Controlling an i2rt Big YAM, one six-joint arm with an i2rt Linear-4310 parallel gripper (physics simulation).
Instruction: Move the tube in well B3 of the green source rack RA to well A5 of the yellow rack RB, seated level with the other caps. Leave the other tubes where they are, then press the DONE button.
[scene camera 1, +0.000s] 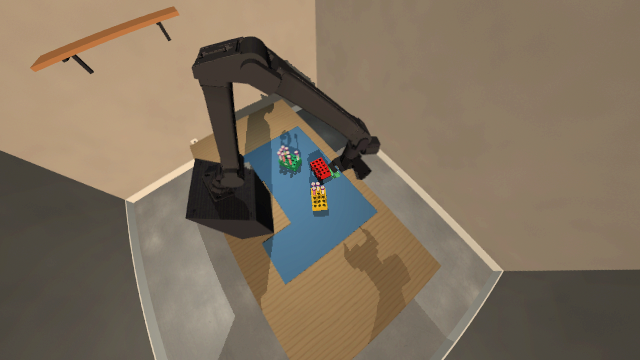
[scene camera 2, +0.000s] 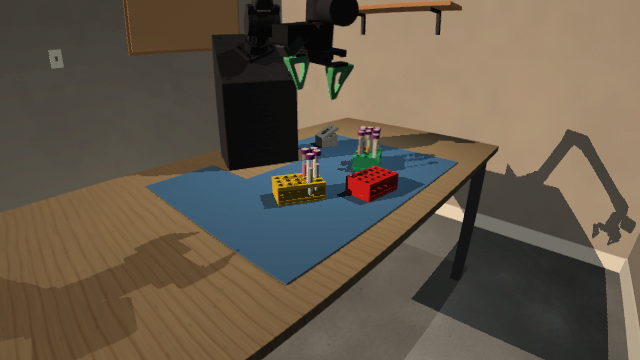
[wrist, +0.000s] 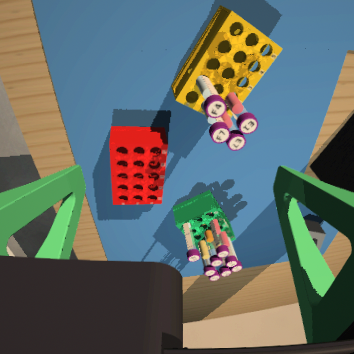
Labels:
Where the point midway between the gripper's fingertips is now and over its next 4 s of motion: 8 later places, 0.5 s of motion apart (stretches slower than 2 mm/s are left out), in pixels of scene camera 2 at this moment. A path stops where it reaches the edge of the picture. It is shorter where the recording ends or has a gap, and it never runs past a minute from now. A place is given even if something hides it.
My gripper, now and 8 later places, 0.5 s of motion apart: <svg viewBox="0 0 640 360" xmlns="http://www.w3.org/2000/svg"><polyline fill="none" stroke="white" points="316,94 312,98 330,106 347,105 346,142 341,121 340,110 349,120 344,114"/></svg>

